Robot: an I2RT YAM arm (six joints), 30 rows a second.
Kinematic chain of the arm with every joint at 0, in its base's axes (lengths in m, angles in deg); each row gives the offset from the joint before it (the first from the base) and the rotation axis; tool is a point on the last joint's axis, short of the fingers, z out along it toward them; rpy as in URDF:
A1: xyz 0 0 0.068 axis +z
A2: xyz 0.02 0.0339 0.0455 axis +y
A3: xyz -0.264 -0.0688 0 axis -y
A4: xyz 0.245 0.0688 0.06 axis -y
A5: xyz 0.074 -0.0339 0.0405 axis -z
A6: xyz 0.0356 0 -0.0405 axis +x
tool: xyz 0 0 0 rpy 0 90 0
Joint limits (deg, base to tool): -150..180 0..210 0..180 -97..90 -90..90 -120..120
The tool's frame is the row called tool.
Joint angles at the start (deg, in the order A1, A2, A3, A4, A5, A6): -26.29, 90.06, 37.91, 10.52, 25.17, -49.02
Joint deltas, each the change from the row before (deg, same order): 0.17, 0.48, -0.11, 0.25, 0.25, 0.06; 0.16, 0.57, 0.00, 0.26, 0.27, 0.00; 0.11, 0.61, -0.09, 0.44, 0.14, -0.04; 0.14, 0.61, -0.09, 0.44, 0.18, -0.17; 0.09, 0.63, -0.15, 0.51, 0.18, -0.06; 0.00, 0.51, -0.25, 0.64, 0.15, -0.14
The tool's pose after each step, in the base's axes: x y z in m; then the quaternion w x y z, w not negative. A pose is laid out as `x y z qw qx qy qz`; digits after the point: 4 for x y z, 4 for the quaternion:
0.2604 -0.1447 0.1478 0.1923 -0.0887 0.8911 -0.4013
0.2613 -0.1444 0.1455 0.1894 -0.0896 0.8917 -0.4013
0.2619 -0.1441 0.1427 0.1872 -0.0909 0.8922 -0.4009
0.2626 -0.1438 0.1399 0.1844 -0.0933 0.8925 -0.4009
0.2631 -0.1436 0.1369 0.1817 -0.0945 0.8930 -0.4007
0.2629 -0.1436 0.1342 0.1796 -0.0953 0.8931 -0.4013

